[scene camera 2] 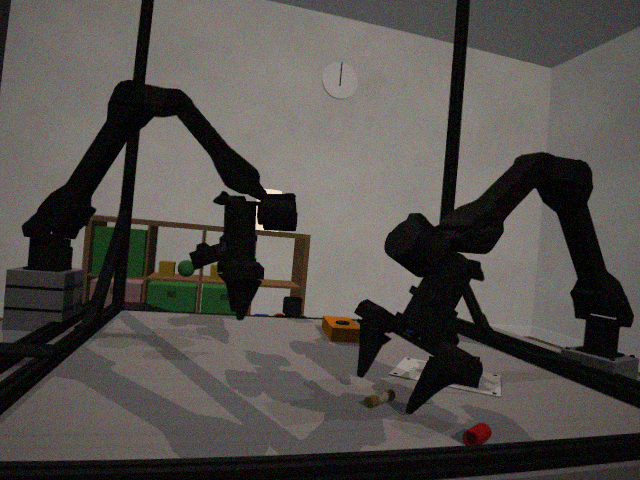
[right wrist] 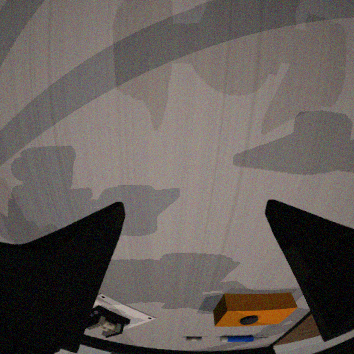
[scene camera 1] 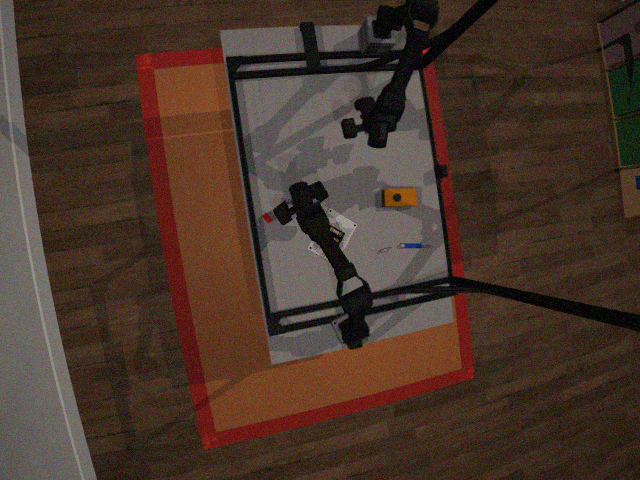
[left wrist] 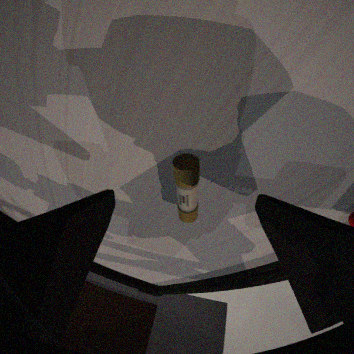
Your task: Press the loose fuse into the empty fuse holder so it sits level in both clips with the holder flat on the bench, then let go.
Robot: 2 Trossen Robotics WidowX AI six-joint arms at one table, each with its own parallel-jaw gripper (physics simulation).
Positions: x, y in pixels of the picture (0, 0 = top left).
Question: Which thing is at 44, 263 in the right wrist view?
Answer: The right gripper.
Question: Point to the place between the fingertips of the left gripper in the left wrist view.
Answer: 187, 199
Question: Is the left gripper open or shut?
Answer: Open.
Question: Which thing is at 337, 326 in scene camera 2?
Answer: An orange block.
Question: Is the right gripper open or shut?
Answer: Open.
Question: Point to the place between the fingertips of the left gripper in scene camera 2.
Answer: At 382, 393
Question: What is the left gripper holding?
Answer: Nothing.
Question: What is the right gripper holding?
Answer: Nothing.
